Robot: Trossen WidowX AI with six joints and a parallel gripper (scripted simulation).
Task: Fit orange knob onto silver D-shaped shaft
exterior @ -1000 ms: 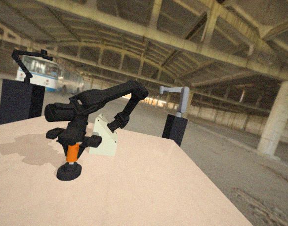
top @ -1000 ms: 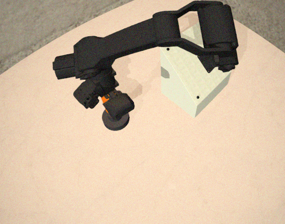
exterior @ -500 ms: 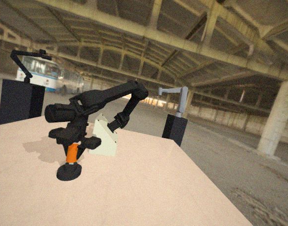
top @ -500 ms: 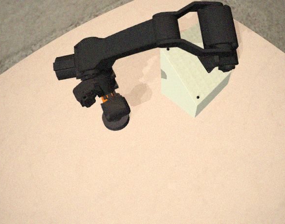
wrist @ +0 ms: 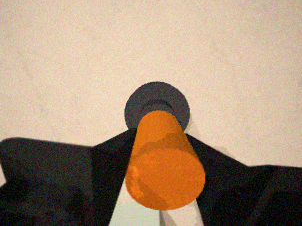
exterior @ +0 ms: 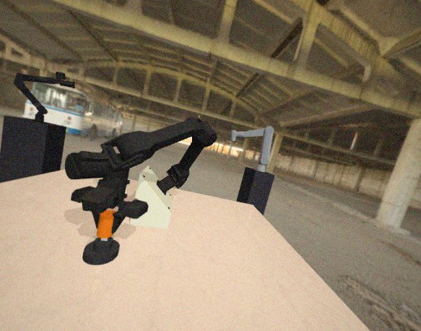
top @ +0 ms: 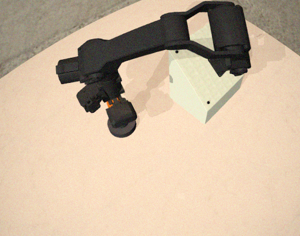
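Right now my gripper tip is 30 mm below the orange knob. The rest, counted from my gripper tip: dark round pedestal (40 mm below).
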